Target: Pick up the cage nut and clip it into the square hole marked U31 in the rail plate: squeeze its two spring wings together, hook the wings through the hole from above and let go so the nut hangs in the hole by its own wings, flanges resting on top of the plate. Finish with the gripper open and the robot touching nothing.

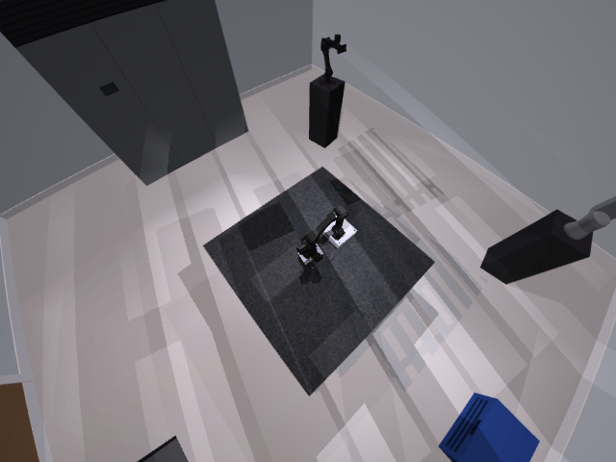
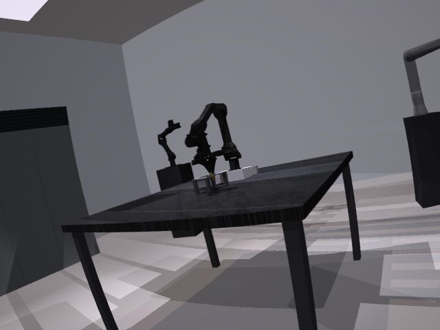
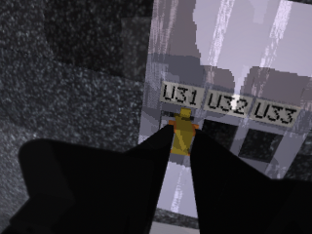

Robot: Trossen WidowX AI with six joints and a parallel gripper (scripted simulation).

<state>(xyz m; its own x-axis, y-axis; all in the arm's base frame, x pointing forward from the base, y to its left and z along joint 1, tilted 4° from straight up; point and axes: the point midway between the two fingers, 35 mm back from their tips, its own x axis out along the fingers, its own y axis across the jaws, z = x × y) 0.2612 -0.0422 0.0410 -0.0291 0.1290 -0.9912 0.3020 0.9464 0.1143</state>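
The yellow cage nut is 1 cm below my gripper tip.
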